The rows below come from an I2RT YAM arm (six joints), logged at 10 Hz.
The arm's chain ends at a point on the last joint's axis. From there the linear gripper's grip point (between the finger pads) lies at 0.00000 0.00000 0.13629 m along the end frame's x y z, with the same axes.
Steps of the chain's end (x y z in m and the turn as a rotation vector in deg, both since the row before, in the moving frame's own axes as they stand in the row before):
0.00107, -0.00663, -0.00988, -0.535, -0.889, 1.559
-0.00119, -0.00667, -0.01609, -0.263, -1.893, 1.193
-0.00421, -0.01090, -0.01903, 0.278, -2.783, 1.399
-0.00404, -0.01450, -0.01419, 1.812, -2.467, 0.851
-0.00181, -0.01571, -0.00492, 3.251, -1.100, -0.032
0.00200, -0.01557, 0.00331, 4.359, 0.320, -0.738
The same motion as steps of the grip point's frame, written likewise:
-0.00106, -0.00539, -0.00990, -0.535, -0.889, 1.559
-0.00570, -0.00609, -0.01617, -0.263, -1.893, 1.193
-0.01082, -0.01164, -0.01919, 0.278, -2.783, 1.399
-0.00987, -0.01885, -0.01438, 1.812, -2.467, 0.851
-0.00443, -0.02344, -0.00516, 3.251, -1.100, -0.032
0.00269, -0.02593, 0.00291, 4.359, 0.320, -0.738

